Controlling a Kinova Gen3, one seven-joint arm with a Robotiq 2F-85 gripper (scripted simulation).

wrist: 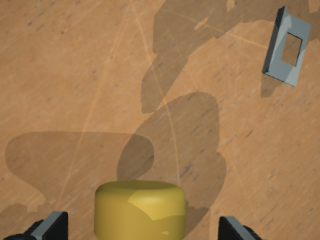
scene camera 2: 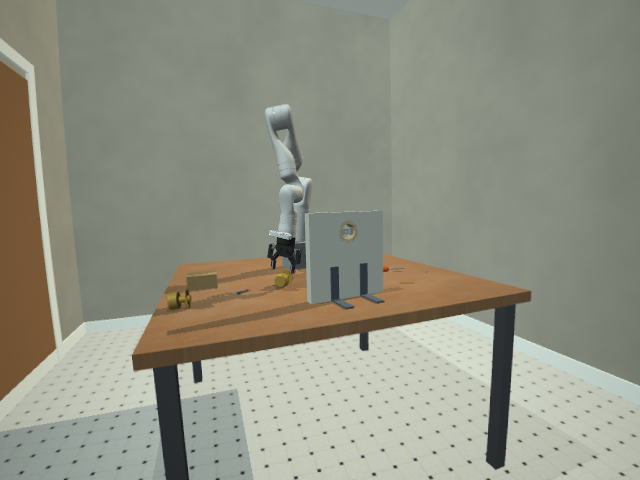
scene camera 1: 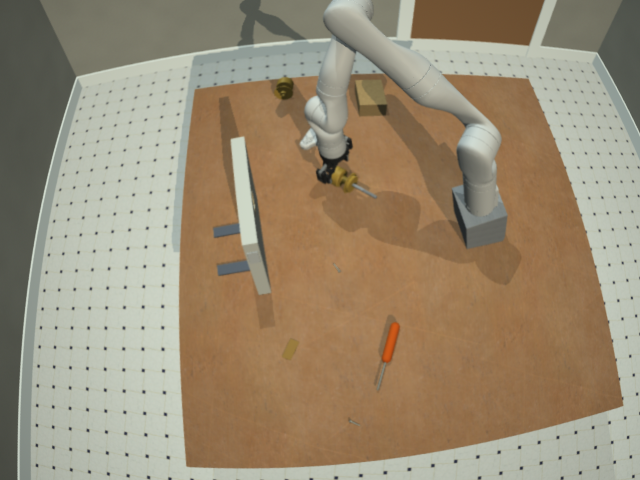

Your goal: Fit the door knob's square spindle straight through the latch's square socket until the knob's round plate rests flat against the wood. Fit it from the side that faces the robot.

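Note:
Looking through scene camera 2, I can see a door panel (scene camera 2: 325, 246).

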